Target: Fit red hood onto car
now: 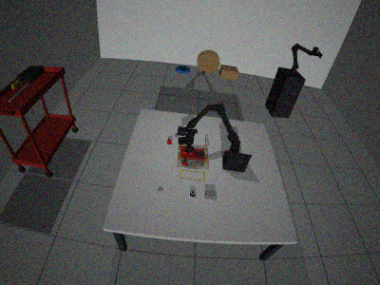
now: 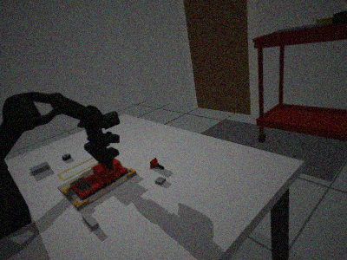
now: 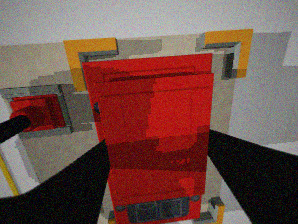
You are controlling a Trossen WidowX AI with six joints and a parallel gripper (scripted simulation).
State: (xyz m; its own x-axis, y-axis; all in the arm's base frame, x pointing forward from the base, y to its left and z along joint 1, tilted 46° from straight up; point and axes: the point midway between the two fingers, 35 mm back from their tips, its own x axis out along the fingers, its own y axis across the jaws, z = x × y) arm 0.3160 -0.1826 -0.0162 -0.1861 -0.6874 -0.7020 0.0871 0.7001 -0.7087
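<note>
The red hood lies right at my gripper tip.
</note>
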